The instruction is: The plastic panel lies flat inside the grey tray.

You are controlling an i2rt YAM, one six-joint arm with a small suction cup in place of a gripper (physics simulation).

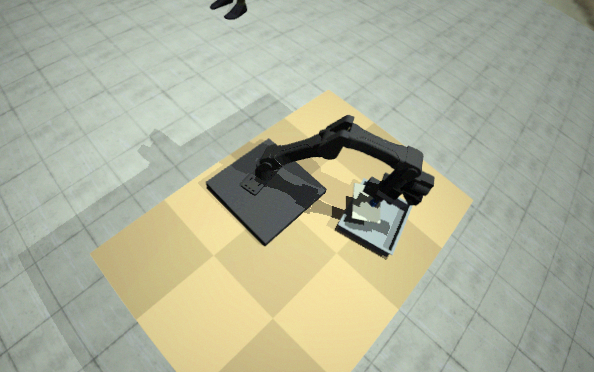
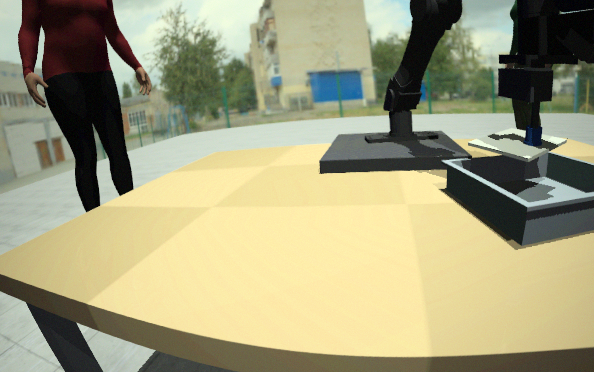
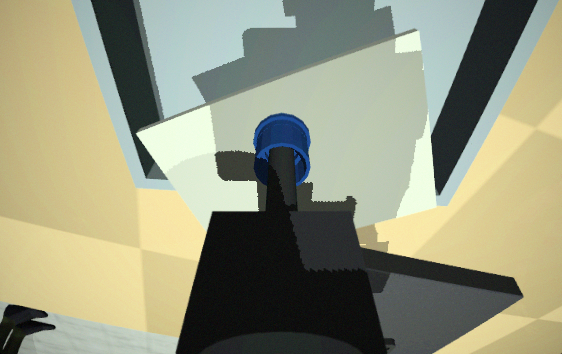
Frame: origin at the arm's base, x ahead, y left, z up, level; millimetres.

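Seen in the pictures: hand at its tool point: (image 1: 371, 204) (image 2: 532, 150) (image 3: 281, 130); arm's base at its link origin: (image 1: 263, 173) (image 2: 401, 138).
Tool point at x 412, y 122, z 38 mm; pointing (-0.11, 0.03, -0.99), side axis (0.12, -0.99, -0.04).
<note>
Offsets run from my tool point to a thing's top centre. Level surfaces: height alone.
The plastic panel {20 mm back, 13 mm right, 22 mm up} (image 1: 366, 213) (image 3: 350, 123) is a pale, thin square sheet. My suction cup (image 1: 373, 202) (image 3: 282, 144), blue at the tip of the black arm, sits pressed on the panel's middle and holds it. The panel hangs level, a little above the grey tray {38 mm ahead, 8 mm right, 23 mm down} (image 1: 377, 242) (image 3: 209, 49) (image 2: 463, 181), turned askew to the tray's walls. One edge of the panel reaches past the tray's rim on the side toward the arm's base.
The arm's dark base plate (image 1: 258, 210) (image 2: 391, 151) lies left of the tray on the tan checkered table {73 mm down} (image 1: 295, 295). A person in a red sleeve (image 2: 122, 44) stands beyond the table's far side. The table's edges are close to the tray on the right.
</note>
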